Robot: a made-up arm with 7 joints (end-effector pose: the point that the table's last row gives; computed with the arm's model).
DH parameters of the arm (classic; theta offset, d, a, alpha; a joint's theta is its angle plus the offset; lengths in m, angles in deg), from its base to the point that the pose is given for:
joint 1: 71.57 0 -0.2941 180
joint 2: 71.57 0.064 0.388 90
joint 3: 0 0.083 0.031 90
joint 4: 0 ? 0.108 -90
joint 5: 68.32 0 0.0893 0
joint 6: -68.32 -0.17 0.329 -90
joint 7: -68.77 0 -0.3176 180
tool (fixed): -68.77 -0.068 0 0
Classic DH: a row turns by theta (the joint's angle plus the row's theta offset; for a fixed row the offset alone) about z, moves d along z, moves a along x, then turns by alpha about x.
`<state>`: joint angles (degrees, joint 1 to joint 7).
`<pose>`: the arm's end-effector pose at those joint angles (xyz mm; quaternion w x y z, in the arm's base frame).
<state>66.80 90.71 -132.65 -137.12 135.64 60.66 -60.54</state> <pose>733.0 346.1 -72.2 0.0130 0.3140 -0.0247 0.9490</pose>
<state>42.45 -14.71 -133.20 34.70 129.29 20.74 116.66</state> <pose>350.3 224.1 -56.8 0.7038 -0.1495 -0.1774 -0.6715</pose>
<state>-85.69 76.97 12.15 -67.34 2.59 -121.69 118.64</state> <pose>-783.3 -68.5 -179.5 0.5281 0.7188 0.4308 0.1371</pose>
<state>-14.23 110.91 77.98 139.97 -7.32 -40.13 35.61</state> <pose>145.8 -689.2 -173.7 0.4799 0.6564 -0.5241 -0.2535</pose>
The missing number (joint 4, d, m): -0.143
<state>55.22 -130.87 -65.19 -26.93 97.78 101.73 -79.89</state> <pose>127.4 -261.3 -553.9 0.3721 0.6134 -0.6757 -0.1692</pose>
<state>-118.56 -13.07 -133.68 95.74 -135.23 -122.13 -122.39</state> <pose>-377.5 -538.0 504.6 0.6908 0.1013 0.6704 -0.2512</pose>
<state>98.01 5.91 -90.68 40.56 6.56 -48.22 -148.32</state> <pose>-217.5 203.6 416.3 0.4632 0.5311 0.6891 -0.1688</pose>
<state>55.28 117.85 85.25 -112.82 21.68 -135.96 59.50</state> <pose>274.8 -385.9 155.7 0.3830 -0.8244 -0.1166 -0.4002</pose>
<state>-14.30 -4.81 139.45 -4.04 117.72 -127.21 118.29</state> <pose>-8.6 -126.8 -48.6 0.1775 -0.7561 0.4996 -0.3837</pose>
